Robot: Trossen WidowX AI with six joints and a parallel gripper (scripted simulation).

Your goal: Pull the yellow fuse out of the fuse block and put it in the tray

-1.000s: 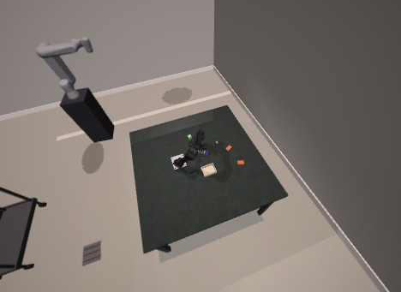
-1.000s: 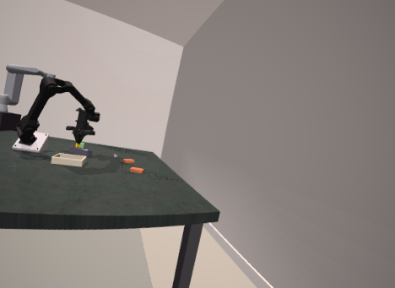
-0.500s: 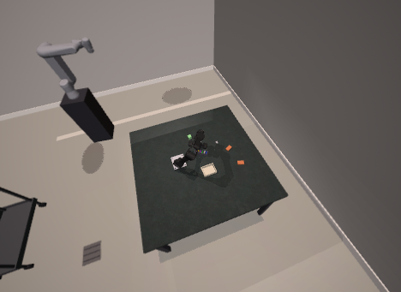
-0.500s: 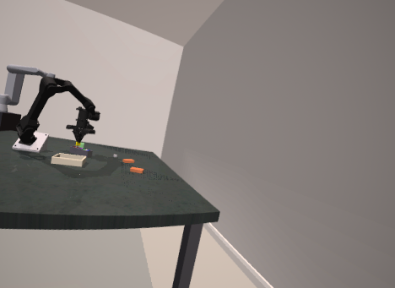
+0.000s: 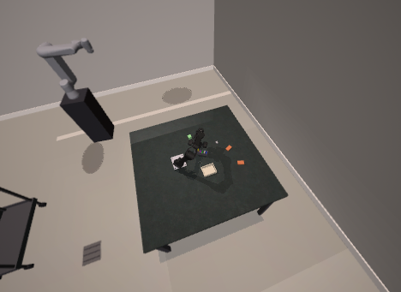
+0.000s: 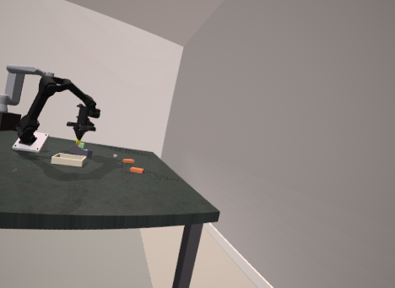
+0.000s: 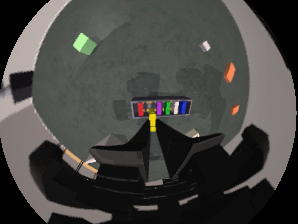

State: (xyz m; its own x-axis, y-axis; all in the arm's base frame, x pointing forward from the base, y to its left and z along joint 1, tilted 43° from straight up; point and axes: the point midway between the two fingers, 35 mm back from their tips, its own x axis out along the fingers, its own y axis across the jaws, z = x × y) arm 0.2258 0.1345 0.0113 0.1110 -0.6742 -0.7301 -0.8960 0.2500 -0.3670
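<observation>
Right now the beige tray is 5 cm ahead of my gripper tip, 23 cm to the right of it and 9 cm below it. Also, from my gripper tip: red fuse 2 cm behind, 1 cm to the left, 6 cm below; then yellow fuse 1 cm below.
</observation>
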